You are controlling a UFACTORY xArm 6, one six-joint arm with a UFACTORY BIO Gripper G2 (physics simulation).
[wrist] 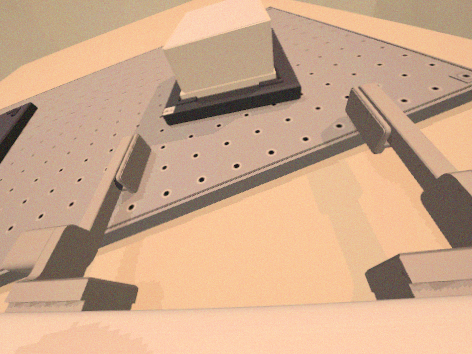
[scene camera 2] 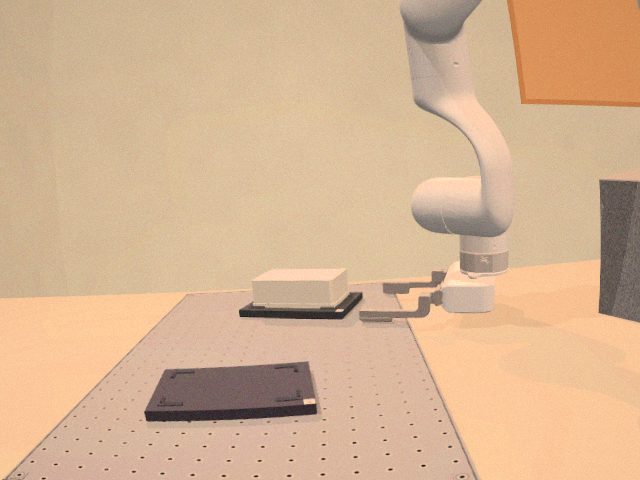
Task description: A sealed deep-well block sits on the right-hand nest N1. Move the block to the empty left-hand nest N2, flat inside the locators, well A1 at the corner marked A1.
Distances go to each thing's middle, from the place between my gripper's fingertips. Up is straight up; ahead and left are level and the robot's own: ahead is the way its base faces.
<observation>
Now: hand 10 cm short of the black nest N1 (scene camera 2: 353,298) and 4 cm to the left of it. The rest, counted from my hand: sealed deep-well block (scene camera 2: 286,288): 10 cm ahead, 4 cm to the right, 2 cm above; then black nest N2 (scene camera 2: 273,390): 20 cm ahead, 30 cm to the left.
</observation>
